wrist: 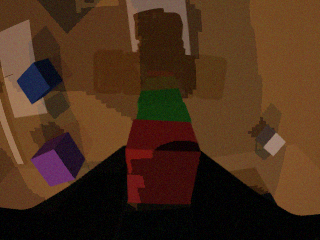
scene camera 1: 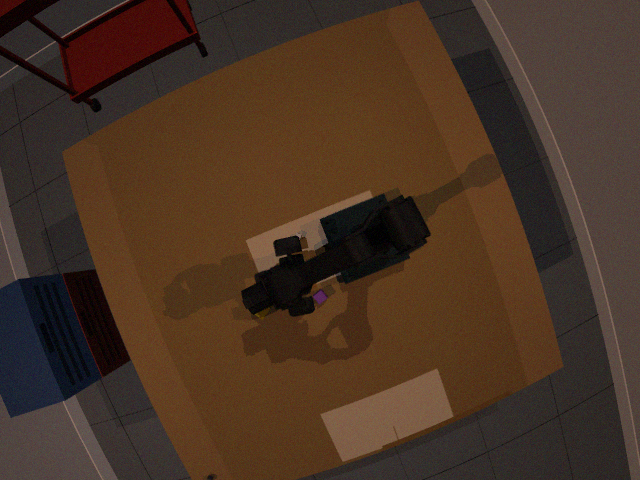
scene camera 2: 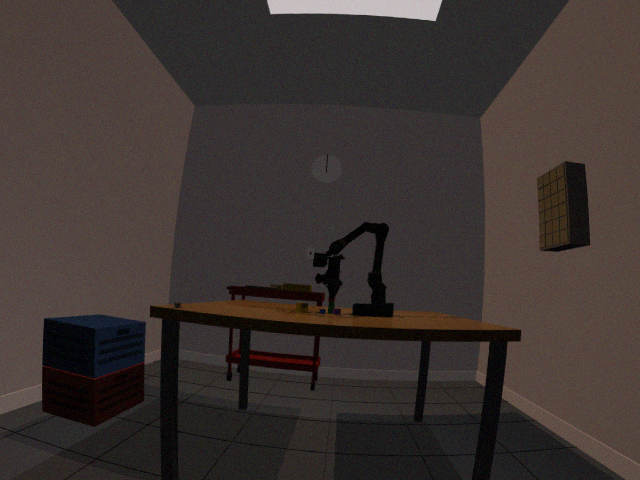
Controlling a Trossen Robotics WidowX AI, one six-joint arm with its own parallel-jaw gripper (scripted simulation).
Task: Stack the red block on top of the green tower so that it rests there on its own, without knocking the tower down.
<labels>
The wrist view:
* my gripper: 160,156
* red block: 162,156, held by my gripper
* purple cube: 59,160
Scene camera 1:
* my gripper: 297,272
</labels>
